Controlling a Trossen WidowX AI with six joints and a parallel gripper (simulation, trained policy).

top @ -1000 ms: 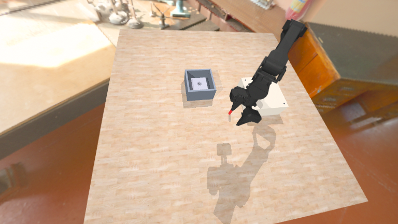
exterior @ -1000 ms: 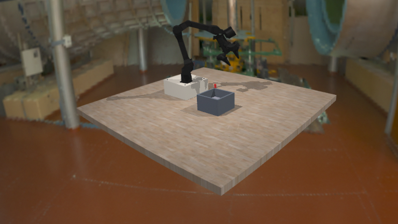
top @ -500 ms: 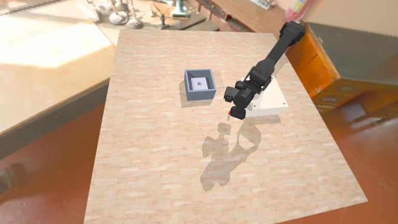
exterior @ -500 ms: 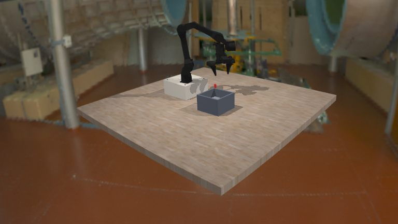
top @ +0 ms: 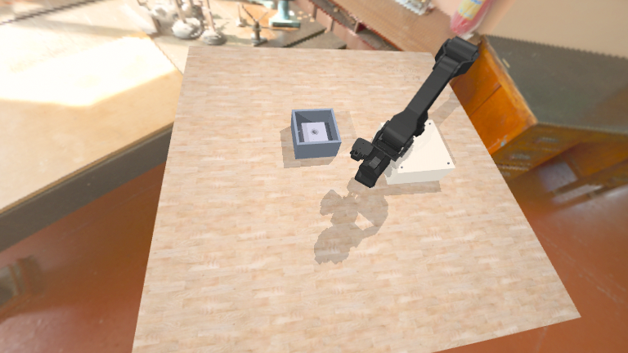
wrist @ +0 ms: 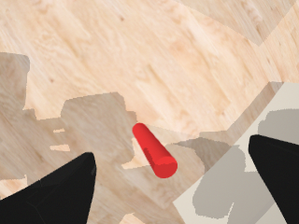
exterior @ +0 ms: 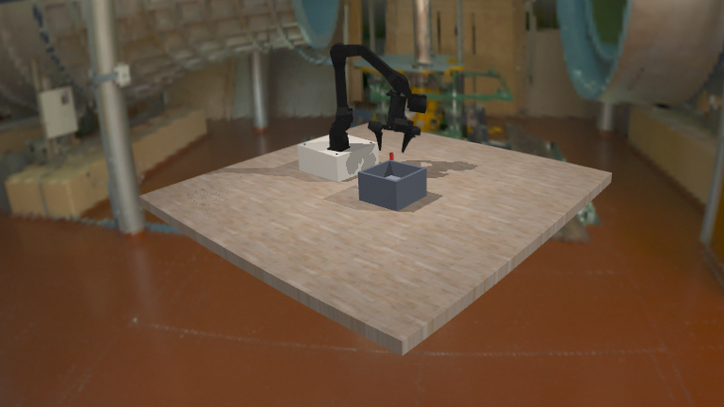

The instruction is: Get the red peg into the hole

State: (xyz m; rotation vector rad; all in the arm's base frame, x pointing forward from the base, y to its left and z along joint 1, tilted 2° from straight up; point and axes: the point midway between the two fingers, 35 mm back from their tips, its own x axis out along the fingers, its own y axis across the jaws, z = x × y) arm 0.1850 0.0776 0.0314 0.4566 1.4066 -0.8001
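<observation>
Right now the red peg is 50 mm below my gripper tip, 10 mm to the left of it and 10 mm behind it. Round my gripper tip: light plate 200 mm to the right, 120 mm ahead, 40 mm below; then grey box 200 mm to the right, 120 mm ahead, 60 mm below.
</observation>
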